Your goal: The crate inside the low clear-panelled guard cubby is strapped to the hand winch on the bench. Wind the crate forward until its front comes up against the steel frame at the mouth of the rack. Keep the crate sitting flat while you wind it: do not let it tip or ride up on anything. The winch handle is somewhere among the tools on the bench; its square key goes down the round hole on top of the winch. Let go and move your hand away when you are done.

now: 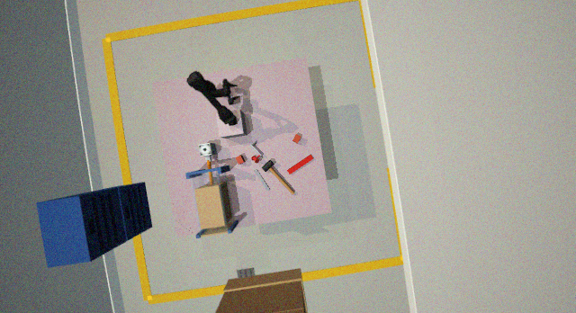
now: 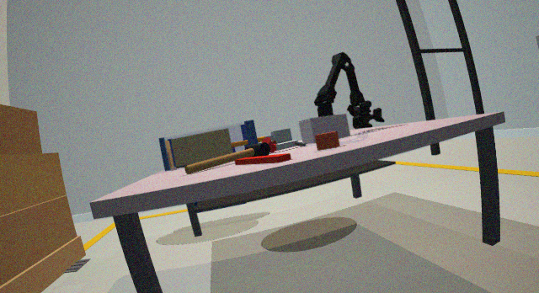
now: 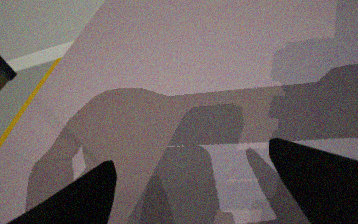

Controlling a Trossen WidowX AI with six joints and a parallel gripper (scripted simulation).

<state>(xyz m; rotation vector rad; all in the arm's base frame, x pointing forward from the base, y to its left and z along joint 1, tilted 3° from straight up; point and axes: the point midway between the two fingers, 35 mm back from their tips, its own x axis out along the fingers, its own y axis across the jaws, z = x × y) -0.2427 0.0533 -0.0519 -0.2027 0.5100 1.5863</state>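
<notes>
My gripper tip is now 39 cm short of the grey winch and 35 cm to the left of it. Also, from my gripper tip: blue steel frame: 56 cm ahead, 36 cm to the right, 8 cm above; then winch handle: 51 cm ahead, 2 cm to the left, 1 cm below; then red knob: 56 cm ahead, 1 cm to the left.
</notes>
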